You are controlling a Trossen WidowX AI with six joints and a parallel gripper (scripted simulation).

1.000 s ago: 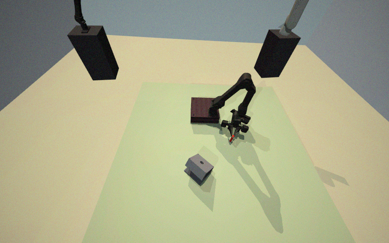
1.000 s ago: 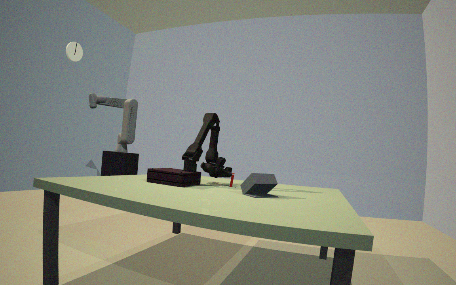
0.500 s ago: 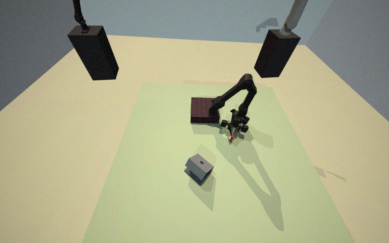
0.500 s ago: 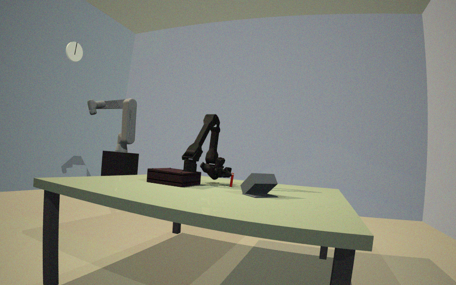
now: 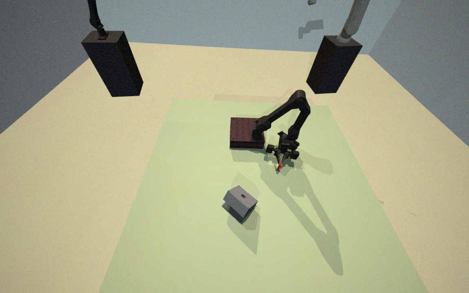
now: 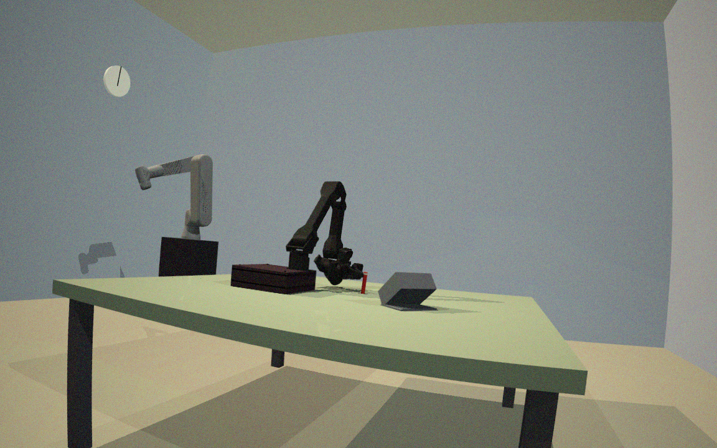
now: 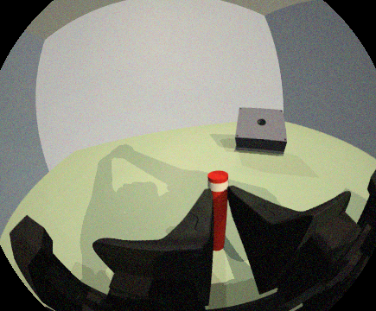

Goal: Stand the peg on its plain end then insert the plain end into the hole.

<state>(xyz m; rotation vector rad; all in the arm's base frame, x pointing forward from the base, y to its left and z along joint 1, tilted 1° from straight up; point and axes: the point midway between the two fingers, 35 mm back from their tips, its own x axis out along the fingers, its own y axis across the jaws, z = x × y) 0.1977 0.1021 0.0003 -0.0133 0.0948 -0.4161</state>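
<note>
My gripper tip is 10 mm above the red peg. Also, from my gripper tip: grey sloped panel (180 mm ahead, 260 mm to the right, 20 mm below).
</note>
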